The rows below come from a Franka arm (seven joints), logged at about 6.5 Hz.
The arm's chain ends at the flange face. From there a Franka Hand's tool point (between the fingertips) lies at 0.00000 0.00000 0.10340 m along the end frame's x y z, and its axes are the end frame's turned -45 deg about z.
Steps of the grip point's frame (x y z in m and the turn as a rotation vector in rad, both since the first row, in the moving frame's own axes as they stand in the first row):
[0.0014 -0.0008 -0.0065 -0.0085 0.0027 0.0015]
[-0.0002 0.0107 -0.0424 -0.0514 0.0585 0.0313]
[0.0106 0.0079 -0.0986 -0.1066 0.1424 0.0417]
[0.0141 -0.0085 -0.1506 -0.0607 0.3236 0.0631]
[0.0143 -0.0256 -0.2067 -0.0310 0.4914 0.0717]
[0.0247 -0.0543 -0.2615 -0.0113 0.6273 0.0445]
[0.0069 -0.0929 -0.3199 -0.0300 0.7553 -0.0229]
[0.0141 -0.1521 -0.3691 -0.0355 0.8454 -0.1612]
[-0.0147 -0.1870 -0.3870 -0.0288 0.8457 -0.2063]
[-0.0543 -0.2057 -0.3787 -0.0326 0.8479 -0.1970]
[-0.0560 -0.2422 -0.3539 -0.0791 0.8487 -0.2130]
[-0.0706 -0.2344 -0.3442 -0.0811 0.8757 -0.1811]
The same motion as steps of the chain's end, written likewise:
[-0.0004 -0.0020 -0.0065 -0.0041 0.0079 0.0015]
[-0.0006 0.0081 -0.0421 0.0050 0.0777 0.0313]
[-0.0051 0.0003 -0.0970 0.0253 0.1761 0.0417]
[-0.0242 0.0020 -0.1450 0.1859 0.2717 0.0631]
[-0.0458 0.0027 -0.1944 0.3256 0.3694 0.0717]
[-0.0656 -0.0147 -0.2418 0.4356 0.4516 0.0445]
[-0.1123 -0.0218 -0.2917 0.5129 0.5553 -0.0229]
[-0.1498 -0.0605 -0.3343 0.5727 0.6229 -0.1612]
[-0.1930 -0.0632 -0.3523 0.5776 0.6184 -0.2063]
[-0.2349 -0.0488 -0.3438 0.5765 0.6226 -0.1970]
[-0.2647 -0.0756 -0.3187 0.5442 0.6561 -0.2130]
[-0.2717 -0.0593 -0.3068 0.5619 0.6766 -0.1811]

